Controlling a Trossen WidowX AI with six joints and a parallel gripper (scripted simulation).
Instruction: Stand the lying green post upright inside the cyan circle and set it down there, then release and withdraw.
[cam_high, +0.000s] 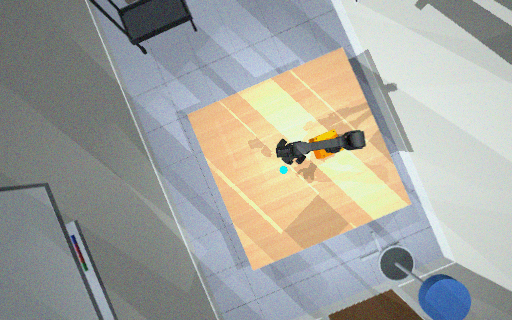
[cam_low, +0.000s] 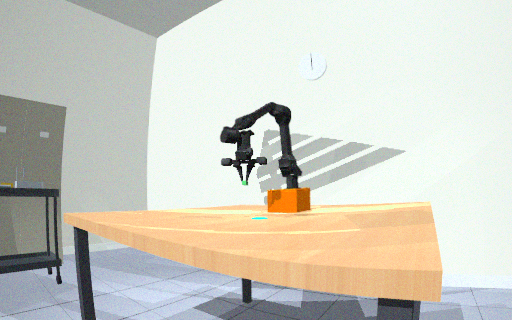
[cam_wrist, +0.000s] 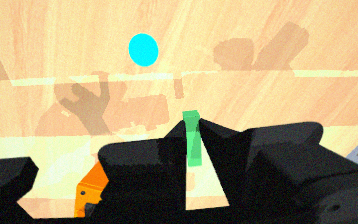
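My gripper tip is 7 cm short of the cyan circle, 11 cm to the right of it and 14 cm above it. The rest, counted from my gripper tip: green post: 2 cm behind, 1 cm to the right.
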